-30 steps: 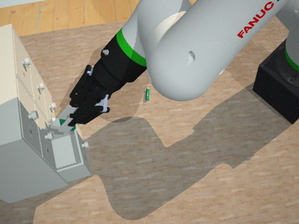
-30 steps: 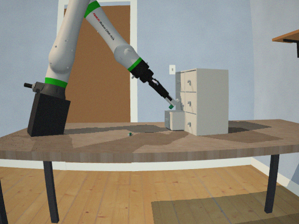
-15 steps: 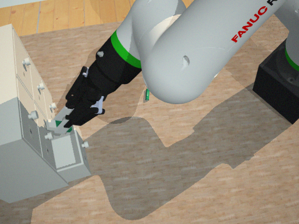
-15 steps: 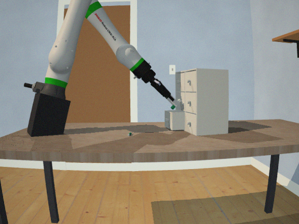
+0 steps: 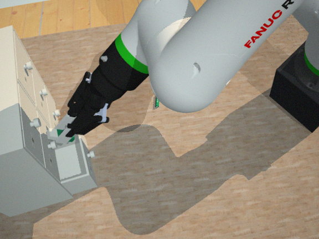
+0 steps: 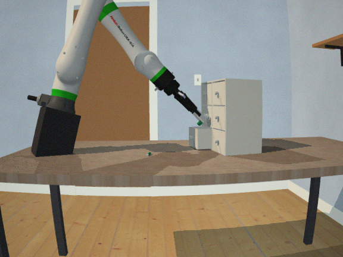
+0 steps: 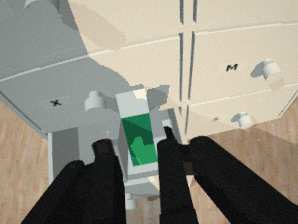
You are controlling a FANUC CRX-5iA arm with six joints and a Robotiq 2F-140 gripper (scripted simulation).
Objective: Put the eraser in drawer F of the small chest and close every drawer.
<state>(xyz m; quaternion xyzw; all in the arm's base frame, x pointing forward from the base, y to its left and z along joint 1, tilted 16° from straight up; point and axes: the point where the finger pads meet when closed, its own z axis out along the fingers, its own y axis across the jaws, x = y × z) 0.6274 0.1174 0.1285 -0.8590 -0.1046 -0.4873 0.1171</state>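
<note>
My hand is 2 cm short of the eraser, 1 cm to the right of it and 1 cm above it. Also, from my hand: green battery 21 cm behind, 17 cm to the right, 15 cm below.
</note>
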